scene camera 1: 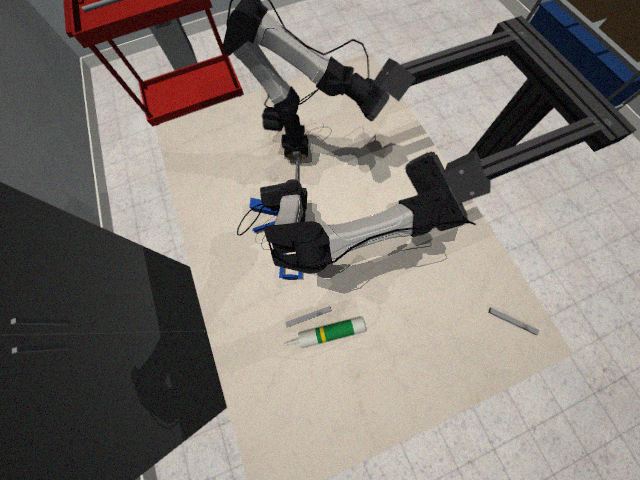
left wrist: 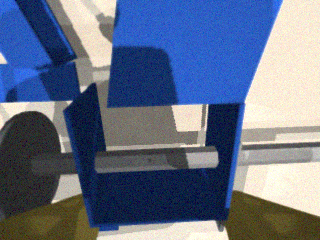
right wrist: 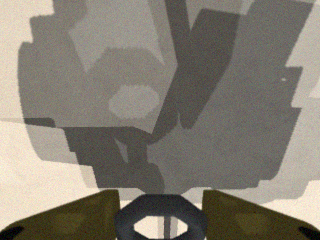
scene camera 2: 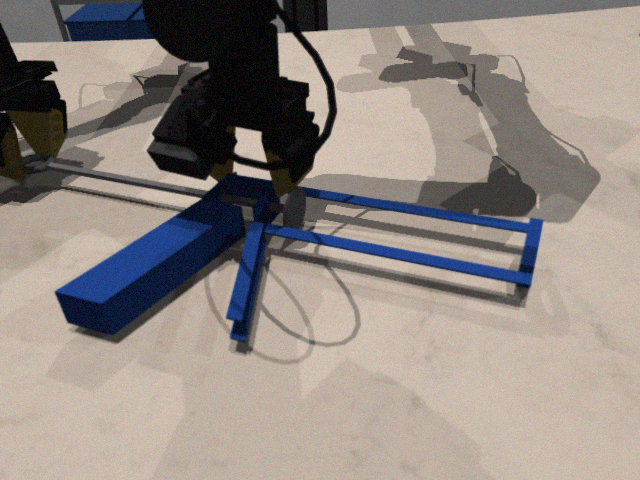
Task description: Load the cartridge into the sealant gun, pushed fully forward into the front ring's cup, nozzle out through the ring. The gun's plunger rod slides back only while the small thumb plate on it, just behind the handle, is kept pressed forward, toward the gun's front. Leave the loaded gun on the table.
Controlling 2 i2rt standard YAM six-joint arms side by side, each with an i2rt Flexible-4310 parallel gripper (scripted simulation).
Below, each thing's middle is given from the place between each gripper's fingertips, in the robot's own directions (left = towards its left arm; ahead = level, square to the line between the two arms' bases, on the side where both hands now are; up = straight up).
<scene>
The plunger rod (scene camera 2: 50,164) lies 30 mm behind my left hand (scene camera 2: 254,188), 100 mm to the right of it and 10 mm below it. Also, from my left hand: cartridge (scene camera 1: 346,328) (100 mm ahead, 440 mm to the left, 10 mm below).
Now: right hand (scene camera 2: 34,170) 130 mm to the right of the plunger rod and 60 mm short of it. Also, from my right hand: cartridge: 670 mm to the left, 190 mm ahead.
</scene>
